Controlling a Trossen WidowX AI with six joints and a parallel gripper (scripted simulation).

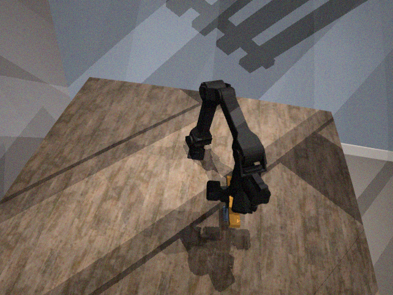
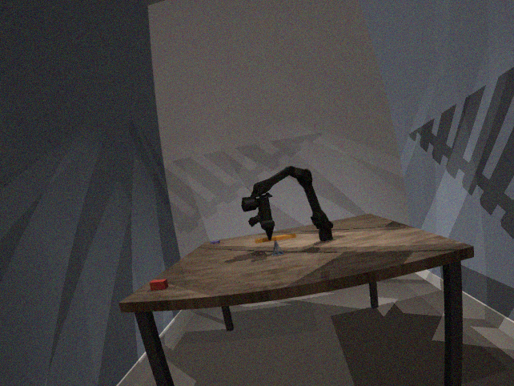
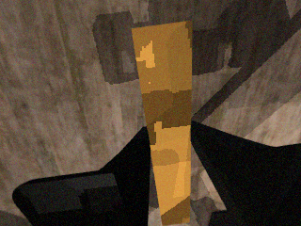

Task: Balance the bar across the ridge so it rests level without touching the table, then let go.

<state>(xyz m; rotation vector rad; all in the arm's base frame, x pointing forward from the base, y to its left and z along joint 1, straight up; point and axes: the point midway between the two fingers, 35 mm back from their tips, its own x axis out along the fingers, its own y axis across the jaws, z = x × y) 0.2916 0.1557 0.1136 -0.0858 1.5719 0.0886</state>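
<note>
Right now the yellow bar is 30 mm behind my gripper tip. The rest, counted from my gripper tip: red block (450 mm ahead, 340 mm to the left, 60 mm below); blue-violet piece (660 mm to the right, 450 mm ahead, 70 mm below).
</note>
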